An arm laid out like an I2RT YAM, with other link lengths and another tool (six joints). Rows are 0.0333 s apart.
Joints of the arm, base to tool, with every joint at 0 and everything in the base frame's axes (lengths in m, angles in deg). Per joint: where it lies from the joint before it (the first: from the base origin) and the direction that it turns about. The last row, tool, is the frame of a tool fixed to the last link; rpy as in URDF.
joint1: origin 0.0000 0.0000 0.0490 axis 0 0 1
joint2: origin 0.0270 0.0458 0.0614 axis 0 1 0
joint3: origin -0.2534 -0.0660 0.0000 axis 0 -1 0
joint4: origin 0.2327 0.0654 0.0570 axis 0 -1 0
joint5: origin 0.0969 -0.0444 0.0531 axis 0 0 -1
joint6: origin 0.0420 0.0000 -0.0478 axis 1 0 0
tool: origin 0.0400 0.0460 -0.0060 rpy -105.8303 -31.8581 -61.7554
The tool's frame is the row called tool.
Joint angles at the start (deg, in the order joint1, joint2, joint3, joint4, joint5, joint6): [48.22 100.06 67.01 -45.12 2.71 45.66]
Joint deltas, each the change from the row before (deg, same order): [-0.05 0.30 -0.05 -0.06 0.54 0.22]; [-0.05 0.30 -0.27 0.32 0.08 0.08]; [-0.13 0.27 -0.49 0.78 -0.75 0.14]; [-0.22 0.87 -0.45 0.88 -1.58 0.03]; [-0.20 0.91 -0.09 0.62 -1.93 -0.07]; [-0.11 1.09 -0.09 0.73 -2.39 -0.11]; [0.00 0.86 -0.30 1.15 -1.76 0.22]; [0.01 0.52 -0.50 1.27 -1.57 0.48]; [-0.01 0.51 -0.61 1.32 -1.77 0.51]
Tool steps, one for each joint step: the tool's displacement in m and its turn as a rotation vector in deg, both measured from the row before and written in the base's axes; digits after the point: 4 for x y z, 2 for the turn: [0.0008 -0.0009 -0.0024 -0.62 -0.10 -0.37]; [0.0002 -0.0004 -0.0028 -0.22 0.12 -0.14]; [0.0000 0.0003 -0.0027 0.53 0.55 -0.12]; [-0.0004 0.0009 -0.0055 0.72 1.45 0.05]; [-0.0004 0.0018 -0.0040 0.99 1.65 0.22]; [-0.0013 0.0026 -0.0045 1.25 2.02 0.42]; [-0.0007 0.0027 -0.0040 1.18 1.32 0.09]; [-0.0007 0.0022 -0.0029 1.25 1.06 -0.19]; [-0.0010 0.0019 -0.0031 1.34 1.26 -0.19]
